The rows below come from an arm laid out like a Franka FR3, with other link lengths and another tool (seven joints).
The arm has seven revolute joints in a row. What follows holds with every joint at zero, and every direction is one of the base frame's.
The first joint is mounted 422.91 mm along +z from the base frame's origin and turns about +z.
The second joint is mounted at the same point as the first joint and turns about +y.
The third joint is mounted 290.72 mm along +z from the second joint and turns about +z.
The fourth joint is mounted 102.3 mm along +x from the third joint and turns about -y.
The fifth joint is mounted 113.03 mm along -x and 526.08 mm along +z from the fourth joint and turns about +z.
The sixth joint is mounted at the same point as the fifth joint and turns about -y.
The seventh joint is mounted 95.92 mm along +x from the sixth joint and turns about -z.
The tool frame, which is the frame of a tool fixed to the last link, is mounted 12 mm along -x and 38 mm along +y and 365.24 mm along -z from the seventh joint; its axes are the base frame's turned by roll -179, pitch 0 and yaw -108 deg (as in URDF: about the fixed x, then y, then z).
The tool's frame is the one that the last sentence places.
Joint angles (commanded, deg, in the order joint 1, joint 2, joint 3, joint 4, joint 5, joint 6, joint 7), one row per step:
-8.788 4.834 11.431 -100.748 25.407 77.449 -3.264
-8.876 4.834 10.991 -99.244 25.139 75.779 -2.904
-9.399 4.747 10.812 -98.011 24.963 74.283 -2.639
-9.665 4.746 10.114 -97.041 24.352 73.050 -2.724
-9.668 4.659 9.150 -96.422 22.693 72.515 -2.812
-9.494 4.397 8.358 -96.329 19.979 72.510 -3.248
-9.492 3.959 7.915 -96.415 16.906 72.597 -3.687
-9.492 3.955 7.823 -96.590 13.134 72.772 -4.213
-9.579 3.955 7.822 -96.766 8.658 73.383 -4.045
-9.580 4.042 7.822 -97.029 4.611 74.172 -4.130
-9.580 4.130 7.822 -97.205 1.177 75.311 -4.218
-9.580 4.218 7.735 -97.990 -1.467 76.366 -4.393
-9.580 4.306 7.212 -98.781 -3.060 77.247 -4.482
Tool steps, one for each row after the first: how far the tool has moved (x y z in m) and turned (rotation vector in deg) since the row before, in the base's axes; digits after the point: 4 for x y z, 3 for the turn. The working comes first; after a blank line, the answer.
Tool pose at each row, in the base's axes (x y z in m, rotation vector in deg; the steps are taken from these numbers as rounded here):
0.5681 0.2213 0.3654 103.139 -129.071 -55.308
0.5684 0.2142 0.3789 102.850 -129.066 -55.049
0.5686 0.2059 0.3913 102.418 -129.279 -54.950
0.5691 0.1925 0.3987 101.870 -129.542 -54.408
0.5710 0.1732 0.3995 101.072 -130.188 -52.186
0.5713 0.1512 0.3944 100.651 -130.309 -48.507
0.5705 0.1285 0.3894 100.265 -130.166 -44.334
0.5683 0.1045 0.3791 99.752 -129.081 -39.731
0.5690 0.0757 0.3682 98.325 -128.511 -33.883
0.5704 0.0499 0.3583 97.388 -127.622 -28.694
0.5750 0.0276 0.3508 96.880 -127.070 -23.963
0.5757 0.0095 0.3404 96.287 -126.168 -20.793
0.5755 -0.0062 0.3312 95.394 -125.902 -19.080

0.0003 -0.0071 0.0135 -0.282 0.144 -0.051
0.0002 -0.0083 0.0124 -0.181 0.136 -0.251
0.0005 -0.0134 0.0074 -0.508 0.108 -0.261
0.0019 -0.0193 0.0008 -1.636 -0.241 -0.360
0.0003 -0.0220 -0.0051 -2.572 -0.462 0.250
-0.0008 -0.0227 -0.0050 -2.931 -0.496 0.459
-0.0022 -0.0240 -0.0103 -3.485 -0.038 0.994
0.0007 -0.0288 -0.0109 -4.508 -0.263 0.472
0.0014 -0.0258 -0.0099 -3.953 -0.329 0.742
0.0046 -0.0223 -0.0075 -3.355 -0.782 0.678
0.0007 -0.0181 -0.0104 -2.511 -0.108 0.608
-0.0002 -0.0157 -0.0092 -1.534 0.059 -0.060

